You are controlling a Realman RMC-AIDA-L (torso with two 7-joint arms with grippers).
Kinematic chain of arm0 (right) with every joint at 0, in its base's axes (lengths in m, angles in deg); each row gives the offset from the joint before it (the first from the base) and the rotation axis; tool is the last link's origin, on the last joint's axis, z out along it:
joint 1: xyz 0 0 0.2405 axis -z
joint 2: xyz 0 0 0 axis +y
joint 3: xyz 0 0 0.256 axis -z
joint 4: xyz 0 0 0 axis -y
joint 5: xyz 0 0 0.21 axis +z
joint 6: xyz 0 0 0 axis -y
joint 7: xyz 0 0 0.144 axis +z
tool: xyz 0 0 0
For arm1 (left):
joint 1: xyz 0 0 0.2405 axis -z
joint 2: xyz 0 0 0 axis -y
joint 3: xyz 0 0 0.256 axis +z
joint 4: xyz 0 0 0 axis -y
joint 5: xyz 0 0 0.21 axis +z
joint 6: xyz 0 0 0 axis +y
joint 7: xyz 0 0 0.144 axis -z
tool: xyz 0 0 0
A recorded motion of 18 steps. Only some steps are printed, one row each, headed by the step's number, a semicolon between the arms.
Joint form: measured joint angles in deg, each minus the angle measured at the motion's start. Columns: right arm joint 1, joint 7, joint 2, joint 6, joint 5, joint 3, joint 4; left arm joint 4, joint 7, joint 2, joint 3, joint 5, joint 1, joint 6.
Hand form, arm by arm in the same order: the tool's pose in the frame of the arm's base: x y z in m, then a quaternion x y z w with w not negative. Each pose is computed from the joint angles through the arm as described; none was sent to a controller.
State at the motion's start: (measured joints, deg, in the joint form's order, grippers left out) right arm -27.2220 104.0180 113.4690 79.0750 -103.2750 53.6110 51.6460; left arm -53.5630 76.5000 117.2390 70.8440 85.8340 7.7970 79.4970
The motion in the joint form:
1: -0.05 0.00 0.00 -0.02 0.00 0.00 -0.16; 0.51 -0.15 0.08 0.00 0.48 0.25 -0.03
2: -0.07 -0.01 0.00 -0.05 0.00 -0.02 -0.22; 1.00 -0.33 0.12 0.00 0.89 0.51 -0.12
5: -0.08 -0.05 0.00 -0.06 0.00 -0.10 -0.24; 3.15 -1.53 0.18 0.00 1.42 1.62 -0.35
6: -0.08 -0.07 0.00 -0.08 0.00 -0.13 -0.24; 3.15 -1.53 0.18 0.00 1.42 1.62 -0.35
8: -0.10 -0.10 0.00 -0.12 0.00 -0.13 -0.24; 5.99 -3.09 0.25 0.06 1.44 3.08 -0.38
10: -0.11 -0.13 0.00 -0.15 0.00 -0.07 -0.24; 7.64 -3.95 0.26 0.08 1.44 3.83 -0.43
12: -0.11 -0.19 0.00 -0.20 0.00 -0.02 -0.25; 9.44 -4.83 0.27 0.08 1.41 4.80 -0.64
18: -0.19 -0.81 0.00 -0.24 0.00 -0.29 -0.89; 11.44 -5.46 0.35 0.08 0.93 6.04 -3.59
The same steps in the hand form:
1: 0.2470 0.3691 0.0580 -0.90393 0.30357 0.22820 0.19666; -0.2799 0.2718 -0.0008 -0.92801 -0.19311 -0.25977 0.18445
2: 0.2471 0.3692 0.0579 -0.90378 0.30388 0.22830 0.19678; -0.2808 0.2718 -0.0027 -0.92913 -0.19372 -0.25675 0.18238
5: 0.2472 0.3693 0.0582 -0.90359 0.30383 0.22863 0.19733; -0.2827 0.2730 -0.0085 -0.93153 -0.19316 -0.25212 0.17713
6: 0.2473 0.3693 0.0583 -0.90350 0.30377 0.22873 0.19772; -0.2827 0.2730 -0.0085 -0.93153 -0.19316 -0.25212 0.17713
8: 0.2472 0.3695 0.0583 -0.90355 0.30343 0.22869 0.19807; -0.2835 0.2744 -0.0155 -0.93320 -0.19213 -0.25187 0.16964
10: 0.2471 0.3696 0.0582 -0.90379 0.30303 0.22834 0.19799; -0.2845 0.2747 -0.0193 -0.93391 -0.19274 -0.25133 0.16583
12: 0.2471 0.3696 0.0580 -0.90399 0.30260 0.22797 0.19818; -0.2851 0.2760 -0.0233 -0.93462 -0.19307 -0.25057 0.16257
18: 0.2488 0.3694 0.0572 -0.90374 0.30260 0.22847 0.19872; -0.2886 0.2837 -0.0273 -0.93187 -0.20238 -0.24242 0.17858

